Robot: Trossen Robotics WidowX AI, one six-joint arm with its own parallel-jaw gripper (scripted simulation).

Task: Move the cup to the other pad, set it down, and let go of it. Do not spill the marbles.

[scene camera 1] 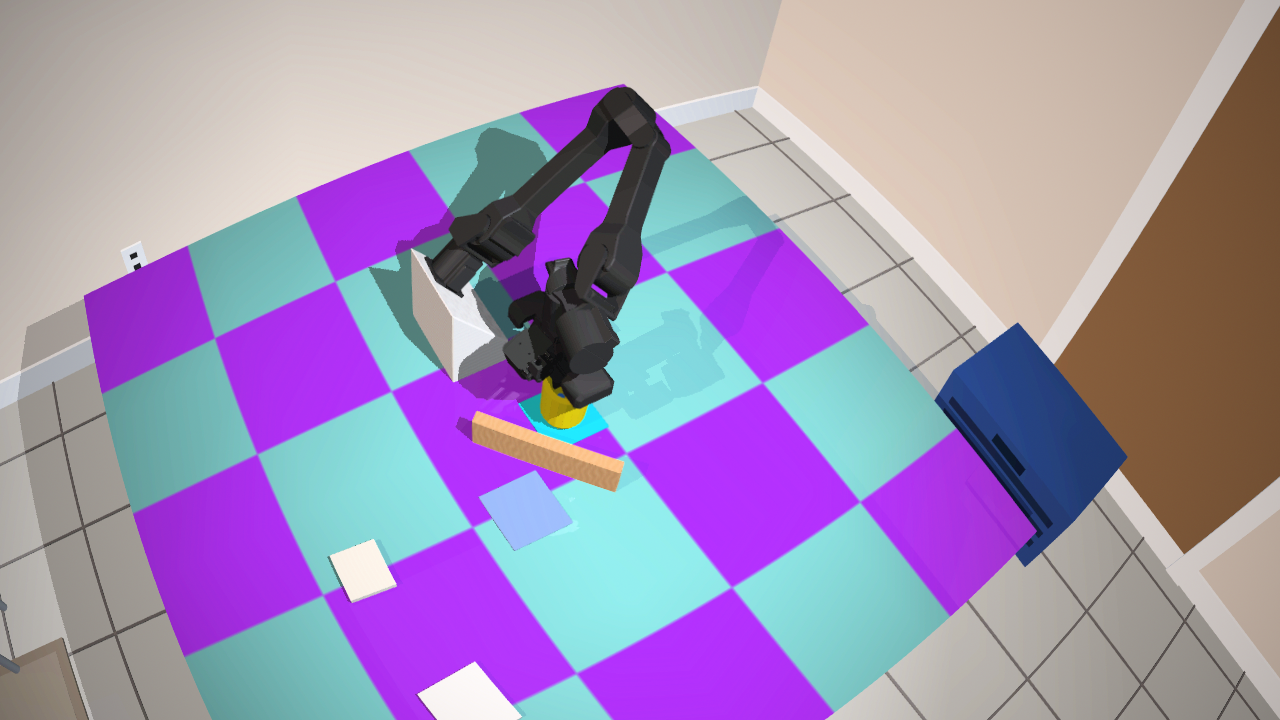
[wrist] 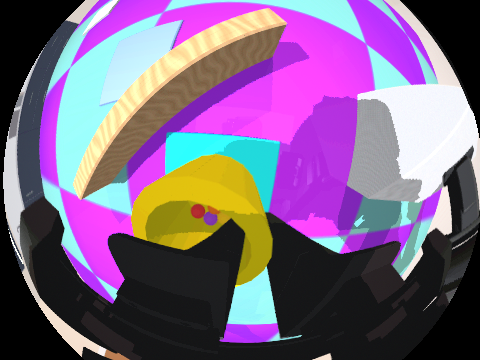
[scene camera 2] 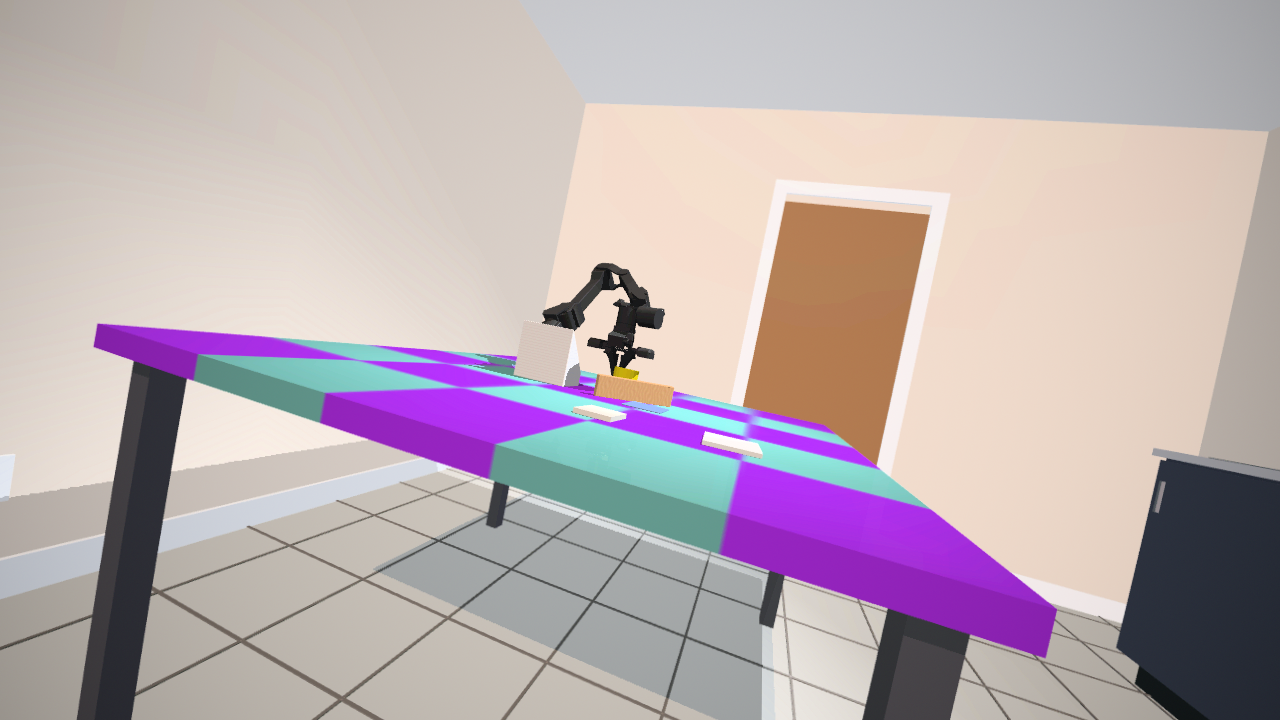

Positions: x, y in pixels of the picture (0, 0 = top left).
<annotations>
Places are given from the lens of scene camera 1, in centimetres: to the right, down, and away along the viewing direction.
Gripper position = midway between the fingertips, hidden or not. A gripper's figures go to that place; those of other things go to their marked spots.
my gripper [scene camera 1: 553, 383]: -12, 3, 131
yellow cup [scene camera 1: 558, 412]: -11, 7, 127
wooden bar [scene camera 1: 515, 441]: -17, 11, 124
cyan pad [scene camera 1: 592, 422]: -7, 9, 133
pale blue pad [scene camera 1: 525, 510]: -16, 21, 123
</annotations>
